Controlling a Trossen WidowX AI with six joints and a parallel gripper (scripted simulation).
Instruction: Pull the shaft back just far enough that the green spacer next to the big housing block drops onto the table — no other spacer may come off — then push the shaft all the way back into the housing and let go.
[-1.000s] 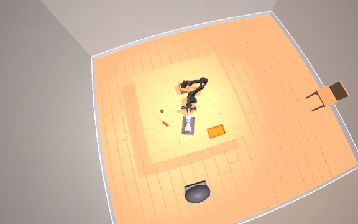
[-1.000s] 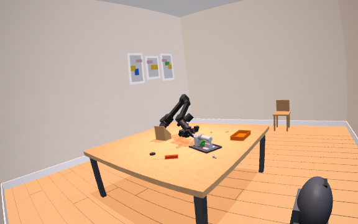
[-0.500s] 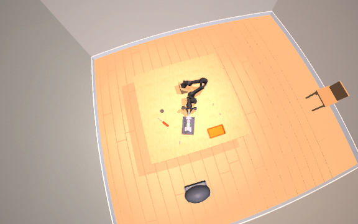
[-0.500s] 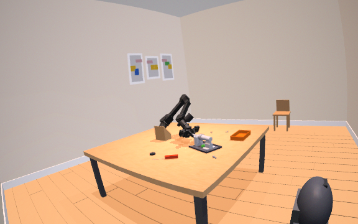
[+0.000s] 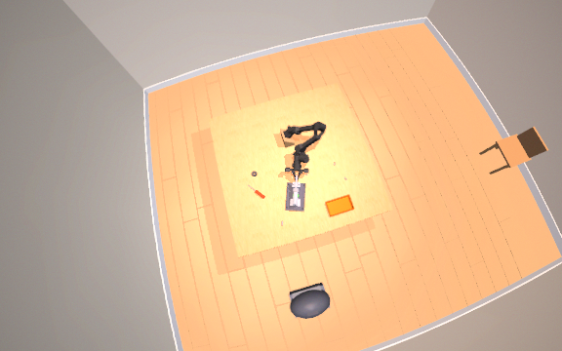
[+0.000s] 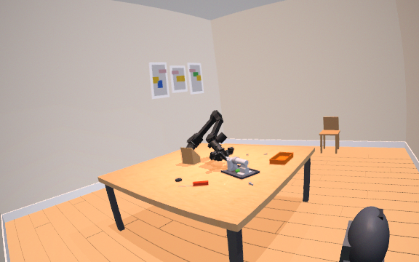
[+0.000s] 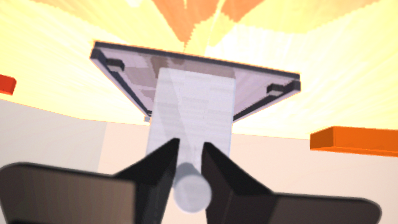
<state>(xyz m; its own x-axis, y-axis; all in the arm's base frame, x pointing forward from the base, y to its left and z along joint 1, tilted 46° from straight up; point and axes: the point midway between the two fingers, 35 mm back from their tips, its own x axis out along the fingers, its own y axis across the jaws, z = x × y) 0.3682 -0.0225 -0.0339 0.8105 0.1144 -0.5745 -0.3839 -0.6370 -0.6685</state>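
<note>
My gripper tip is now 3 cm short of the light grey shaft, 2 cm below it and 1 cm to the left of it. The rest, counted from my gripper tip: small green spacer: 10 cm ahead, 5 cm below, 4 cm to the right; small dark disc: 31 cm to the right, 19 cm behind, 6 cm below; red screwdriver: 34 cm to the right, 6 cm below, 4 cm behind.
</note>
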